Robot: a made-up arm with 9 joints. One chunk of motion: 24 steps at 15 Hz.
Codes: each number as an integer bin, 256 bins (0 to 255) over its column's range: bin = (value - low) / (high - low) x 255, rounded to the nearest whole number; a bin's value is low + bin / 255 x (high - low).
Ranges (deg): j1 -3.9..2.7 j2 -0.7..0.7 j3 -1..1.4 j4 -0.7..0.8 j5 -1.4..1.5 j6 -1..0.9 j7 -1..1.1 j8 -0.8..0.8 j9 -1.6..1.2
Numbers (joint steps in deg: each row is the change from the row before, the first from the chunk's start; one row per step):
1: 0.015 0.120 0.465 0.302 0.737 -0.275 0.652 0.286 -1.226
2: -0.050 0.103 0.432 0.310 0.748 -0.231 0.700 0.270 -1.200
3: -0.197 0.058 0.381 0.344 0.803 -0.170 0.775 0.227 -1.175
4: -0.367 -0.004 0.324 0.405 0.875 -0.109 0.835 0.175 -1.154
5: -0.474 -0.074 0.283 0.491 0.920 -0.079 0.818 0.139 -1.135
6: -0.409 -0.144 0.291 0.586 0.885 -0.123 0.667 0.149 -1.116
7: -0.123 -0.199 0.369 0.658 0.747 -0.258 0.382 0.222 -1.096
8: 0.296 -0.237 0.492 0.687 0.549 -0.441 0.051 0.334 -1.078
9: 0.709 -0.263 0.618 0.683 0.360 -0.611 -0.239 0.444 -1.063
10: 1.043 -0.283 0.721 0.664 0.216 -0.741 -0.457 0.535 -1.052
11: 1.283 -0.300 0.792 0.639 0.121 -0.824 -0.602 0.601 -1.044
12: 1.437 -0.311 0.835 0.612 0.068 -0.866 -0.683 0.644 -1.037
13: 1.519 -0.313 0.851 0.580 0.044 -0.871 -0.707 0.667 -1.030
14: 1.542 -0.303 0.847 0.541 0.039 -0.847 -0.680 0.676 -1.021
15: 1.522 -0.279 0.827 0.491 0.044 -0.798 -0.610 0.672 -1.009
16: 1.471 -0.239 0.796 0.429 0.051 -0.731 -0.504 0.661 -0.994
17: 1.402 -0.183 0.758 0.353 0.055 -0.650 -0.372 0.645 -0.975
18: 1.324 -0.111 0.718 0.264 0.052 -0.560 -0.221 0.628 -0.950
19: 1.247 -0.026 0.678 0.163 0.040 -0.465 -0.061 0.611 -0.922
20: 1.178 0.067 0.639 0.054 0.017 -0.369 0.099 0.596 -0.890
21: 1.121 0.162 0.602 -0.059 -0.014 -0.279 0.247 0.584 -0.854
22: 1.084 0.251 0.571 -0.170 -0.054 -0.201 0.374 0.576 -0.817
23: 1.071 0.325 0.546 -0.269 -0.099 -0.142 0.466 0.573 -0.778
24: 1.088 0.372 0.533 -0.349 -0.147 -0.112 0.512 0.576 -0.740
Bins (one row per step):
1: 151 149 156 170 188 97 201 173 34
2: 149 146 152 172 189 103 206 171 36
3: 143 138 147 177 194 111 216 164 39
4: 137 127 141 188 200 120 223 155 41
5: 132 114 136 202 204 124 221 150 42
6: 135 101 137 219 201 118 202 151 44
7: 146 91 145 231 189 100 168 163 46
8: 162 84 159 236 171 75 128 181 48
9: 178 80 172 235 155 52 92 198 49
10: 191 76 183 232 142 35 66 213 50
11: 200 73 190 228 134 24 48 223 51
12: 206 71 195 223 129 18 38 230 51
13: 209 70 197 218 127 17 36 234 52
14: 210 72 196 211 127 21 39 235 53
15: 209 77 194 202 127 27 47 235 54
16: 208 84 191 192 128 36 60 233 55
17: 205 94 187 179 128 47 76 230 57
18: 202 107 183 164 128 59 95 228 59
19: 199 123 178 147 127 72 114 225 62
20: 196 140 174 128 125 85 133 222 65
21: 194 157 170 109 122 97 151 221 68
22: 193 173 167 90 118 107 167 219 71
23: 192 187 164 73 114 115 178 219 75
24: 193 195 163 60 110 119 184 219 78

